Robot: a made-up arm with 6 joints. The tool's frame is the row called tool. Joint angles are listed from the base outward. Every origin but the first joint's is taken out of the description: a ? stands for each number. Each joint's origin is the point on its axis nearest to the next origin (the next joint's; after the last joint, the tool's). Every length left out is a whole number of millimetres.
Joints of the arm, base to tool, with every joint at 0 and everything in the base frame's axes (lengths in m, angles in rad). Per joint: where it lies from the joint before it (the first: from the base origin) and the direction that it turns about. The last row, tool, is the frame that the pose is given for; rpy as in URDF.
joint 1: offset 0 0 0.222 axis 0 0 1
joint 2: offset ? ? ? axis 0 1 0
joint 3: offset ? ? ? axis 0 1 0
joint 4: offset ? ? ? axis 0 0 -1
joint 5: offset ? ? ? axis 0 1 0
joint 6: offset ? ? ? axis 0 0 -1
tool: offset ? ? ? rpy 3.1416 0 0
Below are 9 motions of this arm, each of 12 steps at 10 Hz.
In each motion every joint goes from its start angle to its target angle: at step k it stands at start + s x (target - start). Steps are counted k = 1, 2, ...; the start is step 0. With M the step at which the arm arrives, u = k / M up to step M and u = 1 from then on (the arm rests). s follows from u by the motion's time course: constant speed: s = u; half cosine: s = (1 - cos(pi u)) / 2; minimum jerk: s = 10 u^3 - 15 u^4 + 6 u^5.
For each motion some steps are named. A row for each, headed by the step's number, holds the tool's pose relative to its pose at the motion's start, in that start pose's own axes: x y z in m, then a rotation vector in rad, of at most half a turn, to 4 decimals.
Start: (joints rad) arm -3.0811 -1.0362 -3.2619 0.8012 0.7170 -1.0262
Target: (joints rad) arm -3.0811 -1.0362 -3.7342 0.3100 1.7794 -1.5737
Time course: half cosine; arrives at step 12
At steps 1, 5, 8, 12:
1: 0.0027 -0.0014 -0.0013 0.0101 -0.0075 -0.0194
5: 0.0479 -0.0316 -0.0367 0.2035 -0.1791 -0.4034
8: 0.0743 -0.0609 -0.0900 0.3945 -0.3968 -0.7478
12: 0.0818 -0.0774 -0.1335 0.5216 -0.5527 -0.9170

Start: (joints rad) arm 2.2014 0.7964 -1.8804 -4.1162 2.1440 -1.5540
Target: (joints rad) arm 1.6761 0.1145 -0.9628 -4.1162 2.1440 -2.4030
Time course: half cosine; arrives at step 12
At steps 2, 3, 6, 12:
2: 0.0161 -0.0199 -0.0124 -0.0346 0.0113 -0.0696
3: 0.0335 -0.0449 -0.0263 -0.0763 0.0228 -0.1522
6: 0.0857 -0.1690 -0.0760 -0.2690 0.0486 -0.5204
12: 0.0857 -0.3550 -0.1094 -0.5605 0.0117 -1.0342

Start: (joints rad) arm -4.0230 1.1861 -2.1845 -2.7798 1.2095 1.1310
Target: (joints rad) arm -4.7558 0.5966 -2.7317 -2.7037 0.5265 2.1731
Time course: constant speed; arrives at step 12
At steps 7, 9, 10, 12:
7: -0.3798 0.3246 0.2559 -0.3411 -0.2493 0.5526
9: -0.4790 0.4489 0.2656 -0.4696 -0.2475 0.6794
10: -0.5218 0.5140 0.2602 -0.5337 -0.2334 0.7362
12: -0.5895 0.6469 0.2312 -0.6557 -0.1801 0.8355

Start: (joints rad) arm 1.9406 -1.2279 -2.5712 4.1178 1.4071 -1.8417
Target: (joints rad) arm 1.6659 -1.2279 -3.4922 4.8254 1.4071 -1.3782
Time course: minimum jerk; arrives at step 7
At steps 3, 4, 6, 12:
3: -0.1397 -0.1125 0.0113 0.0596 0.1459 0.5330
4: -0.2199 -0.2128 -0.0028 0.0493 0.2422 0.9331
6: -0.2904 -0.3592 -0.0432 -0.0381 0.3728 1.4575
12: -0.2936 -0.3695 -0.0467 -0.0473 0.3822 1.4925

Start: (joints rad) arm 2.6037 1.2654 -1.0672 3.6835 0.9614 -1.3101
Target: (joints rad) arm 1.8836 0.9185 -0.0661 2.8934 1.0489 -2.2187
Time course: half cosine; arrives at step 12
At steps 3, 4, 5, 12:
3: 0.0585 -0.0015 -0.0321 -0.0821 0.0176 -0.1585
4: 0.0953 0.0001 -0.0608 -0.1463 0.0159 -0.2607
5: 0.1324 0.0041 -0.0998 -0.2240 -0.0018 -0.3688
12: 0.2048 0.0331 -0.3670 -0.5273 -0.3588 -0.7190

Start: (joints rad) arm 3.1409 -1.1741 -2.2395 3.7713 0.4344 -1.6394
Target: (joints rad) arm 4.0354 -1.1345 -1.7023 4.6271 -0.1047 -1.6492
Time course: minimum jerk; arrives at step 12
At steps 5, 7, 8, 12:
5: 0.1563 0.0463 -0.0189 -0.3111 0.3500 0.5053
7: 0.2429 0.0985 -0.0648 -0.5461 0.5804 1.0203
8: 0.2674 0.1204 -0.0885 -0.6334 0.6592 1.2669
12: 0.2917 0.1499 -0.1253 -0.7402 0.7522 1.6620

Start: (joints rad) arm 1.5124 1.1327 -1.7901 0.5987 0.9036 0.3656
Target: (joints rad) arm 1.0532 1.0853 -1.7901 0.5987 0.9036 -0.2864
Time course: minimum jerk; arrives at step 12
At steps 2, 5, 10, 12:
2: 0.0074 0.0071 -0.0065 0.0077 0.0046 -0.0094
5: 0.0669 0.0757 -0.0629 0.0693 0.0533 -0.0919
10: 0.1516 0.2421 -0.1667 0.1530 0.1860 -0.2519
12: 0.1549 0.2526 -0.1722 0.1560 0.1947 -0.2608

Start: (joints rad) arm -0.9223 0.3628 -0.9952 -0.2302 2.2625 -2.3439
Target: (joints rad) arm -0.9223 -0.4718 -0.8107 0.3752 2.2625 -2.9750
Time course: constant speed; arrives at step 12
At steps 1, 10, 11, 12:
1: 0.0199 -0.0166 0.0048 -0.0699 -0.0060 -0.0762
10: 0.1890 -0.1352 0.0985 -0.6138 -0.2890 -0.8292
11: 0.2059 -0.1445 0.1138 -0.6601 -0.3443 -0.9176
12: 0.2222 -0.1530 0.1300 -0.7026 -0.4039 -1.0065

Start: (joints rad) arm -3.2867 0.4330 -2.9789 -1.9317 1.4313 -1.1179
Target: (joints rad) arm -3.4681 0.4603 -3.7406 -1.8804 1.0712 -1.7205
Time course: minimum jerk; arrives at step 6
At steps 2, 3, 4, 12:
2: -0.0725 0.0072 0.0296 -0.0214 -0.0413 0.0053
3: -0.1786 0.0011 0.0563 -0.0571 -0.1201 0.0093
4: -0.2862 -0.0237 0.0647 -0.0927 -0.2255 0.0078
12: -0.3615 -0.0529 0.0590 -0.1137 -0.3181 0.0029

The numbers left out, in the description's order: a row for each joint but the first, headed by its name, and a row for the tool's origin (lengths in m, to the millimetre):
joint 2: 0 0 0
joint 3: 0.067 0 0.355
joint 4: 0.098 0 -0.433
joint 5: 0 0 0
joint 6: 0.069 0 -0.088
tool: 0 0 0

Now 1 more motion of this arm.
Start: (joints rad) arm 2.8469 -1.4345 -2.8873 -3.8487 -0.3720 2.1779
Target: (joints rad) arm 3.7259 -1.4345 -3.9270 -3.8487 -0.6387 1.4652
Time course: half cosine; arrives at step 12
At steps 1, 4, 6, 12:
1: -0.0133 0.0063 -0.0011 -0.0104 -0.0153 0.0011
4: -0.2014 0.0734 -0.0429 -0.1323 -0.2474 0.0053
6: -0.3959 0.1031 -0.1422 -0.2164 -0.5348 -0.0107
12: -0.6557 0.0537 -0.4661 -0.2199 -1.1786 -0.0885

